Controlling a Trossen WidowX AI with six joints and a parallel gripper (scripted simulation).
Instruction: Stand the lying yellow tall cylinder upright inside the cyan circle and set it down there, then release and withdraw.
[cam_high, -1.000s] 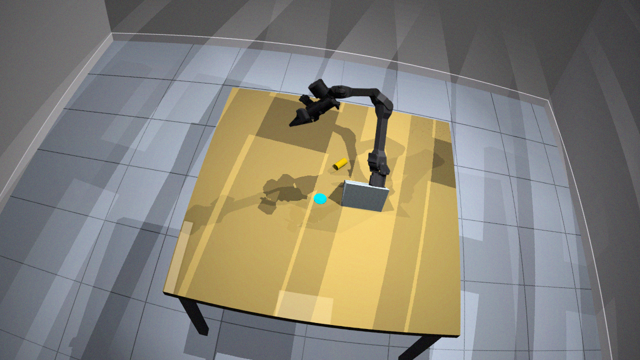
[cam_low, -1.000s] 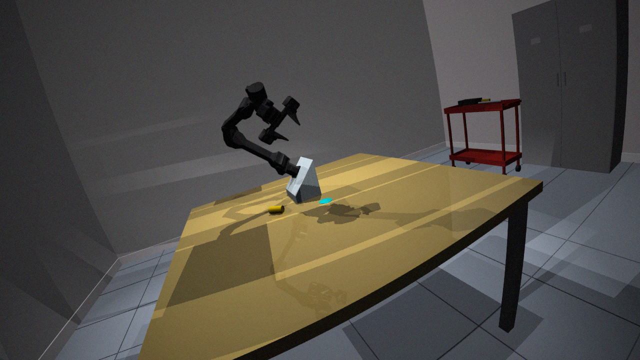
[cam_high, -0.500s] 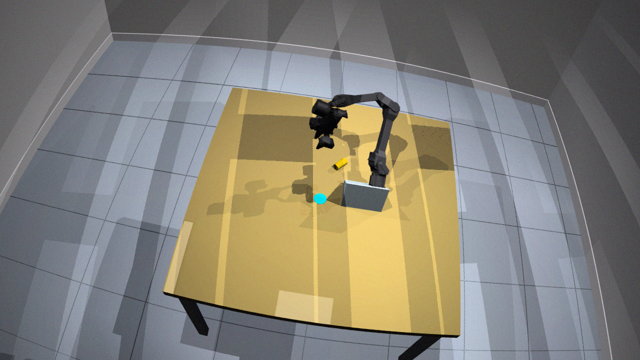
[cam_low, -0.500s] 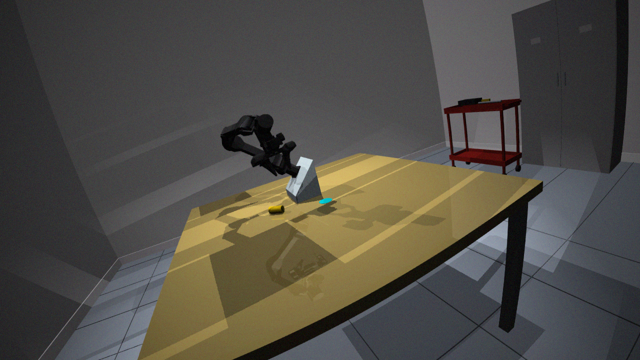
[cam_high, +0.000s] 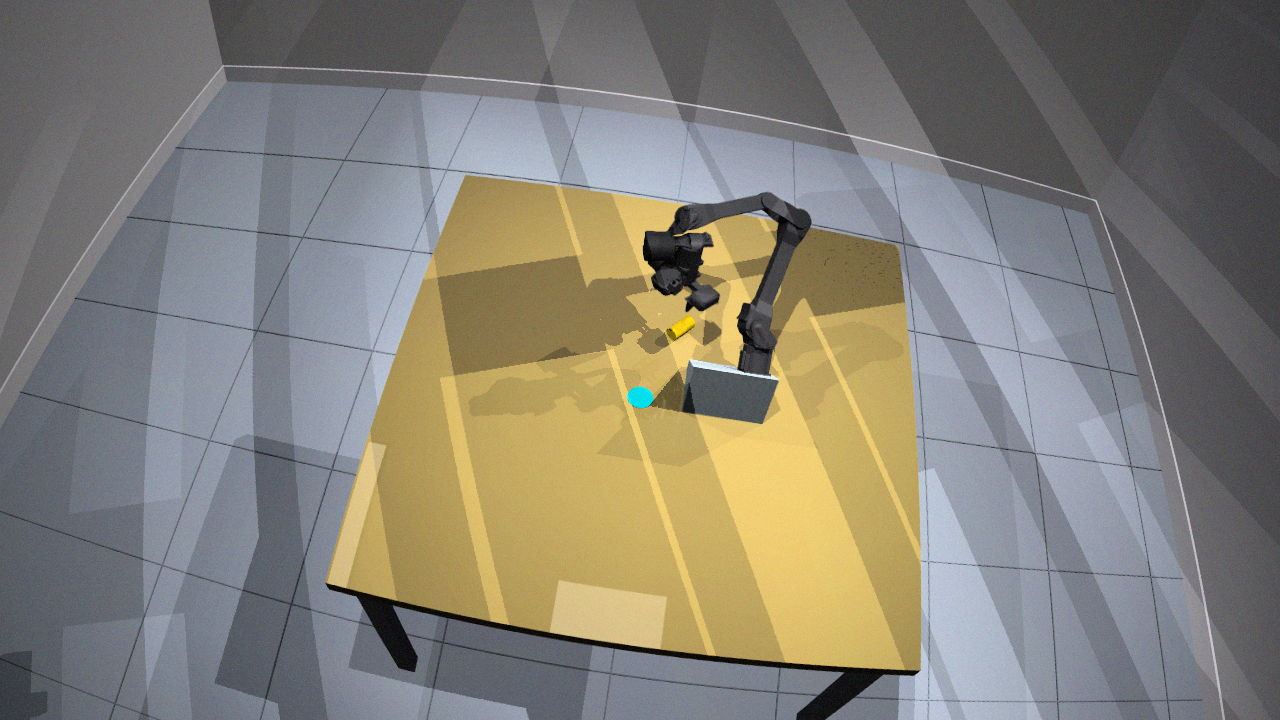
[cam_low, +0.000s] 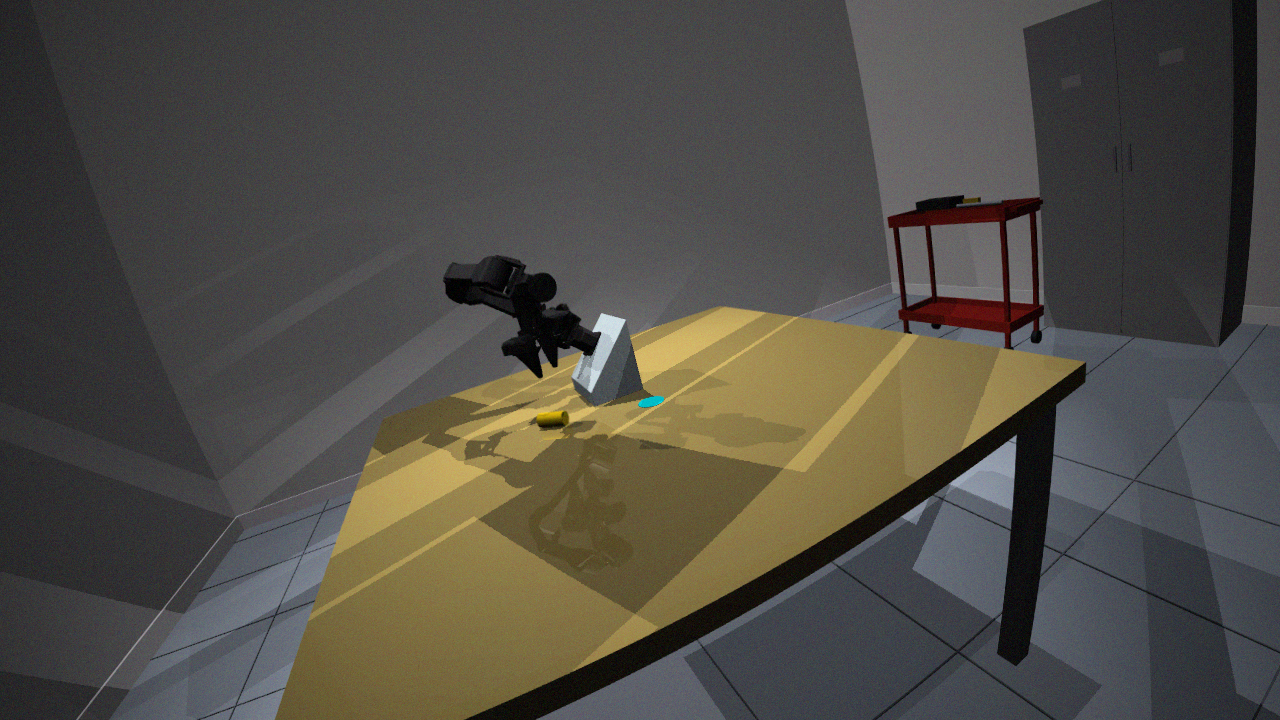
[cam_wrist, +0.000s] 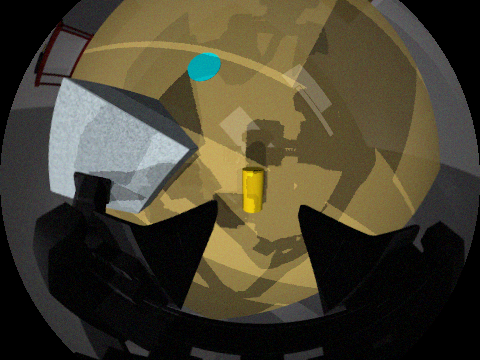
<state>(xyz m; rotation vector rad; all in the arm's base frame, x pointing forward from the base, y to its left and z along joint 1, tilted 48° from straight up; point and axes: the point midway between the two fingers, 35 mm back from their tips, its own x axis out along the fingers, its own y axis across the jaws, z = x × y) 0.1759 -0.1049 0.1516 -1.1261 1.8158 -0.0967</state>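
The yellow cylinder lies 20 mm behind my gripper tip, 20 mm to the right of it and 110 mm below it. From my gripper tip the other things lie so: cyan circle: 80 mm ahead, 190 mm to the left, 130 mm below.
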